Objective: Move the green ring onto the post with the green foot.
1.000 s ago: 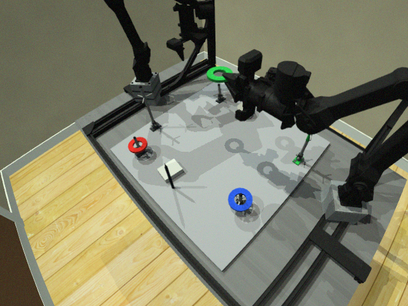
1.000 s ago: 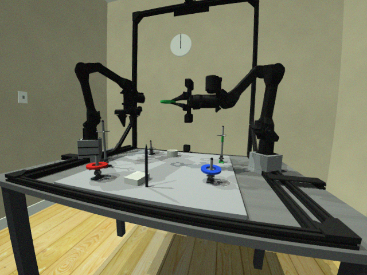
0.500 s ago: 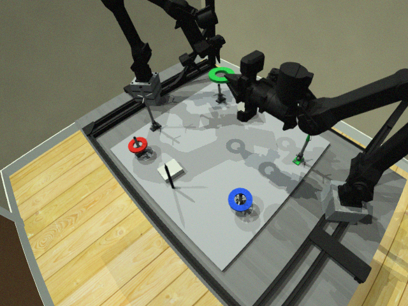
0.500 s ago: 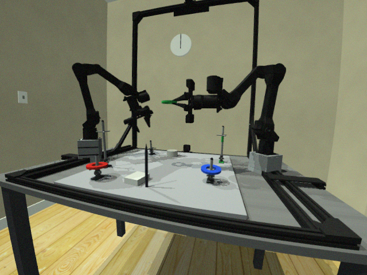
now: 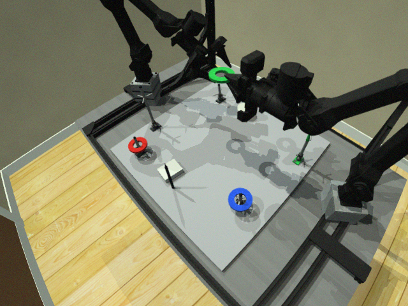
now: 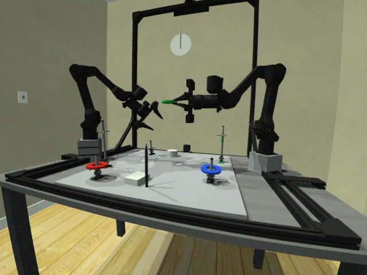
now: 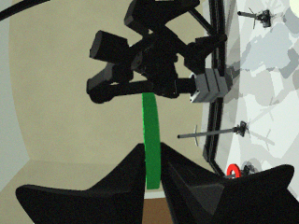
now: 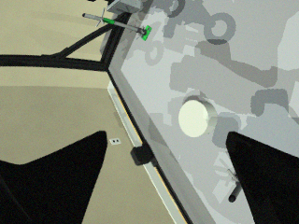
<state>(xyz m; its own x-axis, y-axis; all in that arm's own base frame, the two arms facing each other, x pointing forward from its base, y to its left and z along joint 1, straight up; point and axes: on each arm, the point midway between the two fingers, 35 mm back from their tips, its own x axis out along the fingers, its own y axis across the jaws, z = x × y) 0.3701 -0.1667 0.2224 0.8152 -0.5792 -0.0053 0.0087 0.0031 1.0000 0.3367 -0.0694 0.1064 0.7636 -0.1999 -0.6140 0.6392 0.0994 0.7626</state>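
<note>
The green ring is 130 mm ahead of my right hand, 120 mm to the left of it and 90 mm above it. Round my right hand: thin black rod 370 mm ahead, 110 mm to the left, 110 mm below; short post 70 mm behind, 40 mm to the right, 160 mm below; white block 330 mm ahead, 60 mm to the left, 200 mm below.
The green ring lies 50 mm to the right of my left hand. From my left hand the other things lie so: thin black rod: 240 mm ahead, 60 mm to the right, 200 mm below; then short post: 210 mm behind, 210 mm to the right, 240 mm below; then white block: 200 mm ahead, 110 mm to the right, 290 mm below.
</note>
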